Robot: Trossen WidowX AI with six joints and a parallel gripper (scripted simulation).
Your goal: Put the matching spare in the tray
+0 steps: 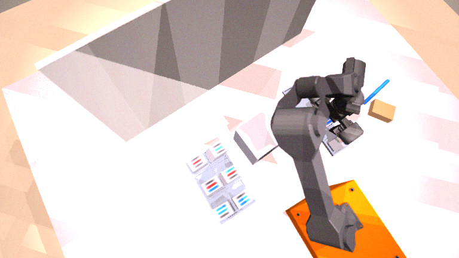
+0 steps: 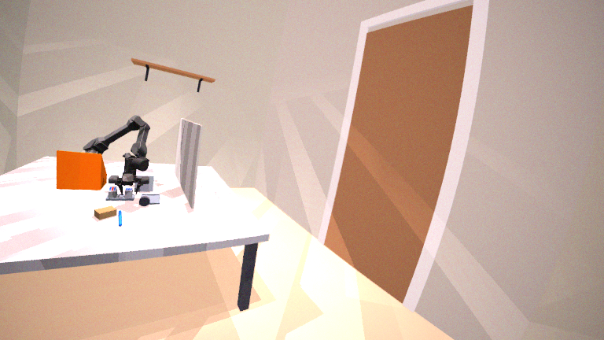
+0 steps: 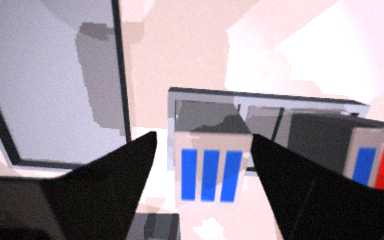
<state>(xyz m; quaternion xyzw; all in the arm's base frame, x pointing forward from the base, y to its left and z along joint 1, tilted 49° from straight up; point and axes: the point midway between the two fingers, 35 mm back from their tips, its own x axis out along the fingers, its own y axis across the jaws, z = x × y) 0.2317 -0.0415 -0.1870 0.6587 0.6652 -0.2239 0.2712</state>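
Now: gripper tip 4 cm past the rack and 1 cm above it. The rest, counted from my gripper tip: dark tape roll (9 cm to the right, 8 cm ahead); grey tray (10 cm ahead, 2 cm below, 1 cm to the right); white mounted unit (19 cm to the left, 5 cm ahead, 3 cm above).
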